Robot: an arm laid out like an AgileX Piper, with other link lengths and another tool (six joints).
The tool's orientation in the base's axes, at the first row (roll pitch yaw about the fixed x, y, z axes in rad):
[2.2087, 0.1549, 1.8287]
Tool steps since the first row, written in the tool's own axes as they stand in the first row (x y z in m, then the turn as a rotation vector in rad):
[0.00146, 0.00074, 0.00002, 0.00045, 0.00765, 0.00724]
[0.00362, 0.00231, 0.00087, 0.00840, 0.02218, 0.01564]
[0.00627, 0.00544, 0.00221, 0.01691, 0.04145, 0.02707]
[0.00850, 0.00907, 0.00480, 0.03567, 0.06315, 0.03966]
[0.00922, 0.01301, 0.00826, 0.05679, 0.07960, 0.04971]
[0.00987, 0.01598, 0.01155, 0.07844, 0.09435, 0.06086]
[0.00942, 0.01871, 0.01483, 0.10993, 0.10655, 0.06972]
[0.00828, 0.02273, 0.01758, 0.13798, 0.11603, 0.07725]
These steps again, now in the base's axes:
[0.00005, 0.00160, 0.00035, 0.00984, 0.00335, 0.00174]
[0.00104, 0.00419, 0.00076, 0.02247, 0.01587, 0.00711]
[0.00315, 0.00772, 0.00205, 0.03996, 0.03056, 0.01436]
[0.00663, 0.01114, 0.00306, 0.05711, 0.05584, 0.02129]
[0.01137, 0.01330, 0.00404, 0.06879, 0.08165, 0.02517]
[0.01545, 0.01511, 0.00437, 0.08028, 0.10764, 0.02698]
[0.01968, 0.01580, 0.00467, 0.08607, 0.14207, 0.02659]
[0.02435, 0.01613, 0.00642, 0.09019, 0.17231, 0.02536]

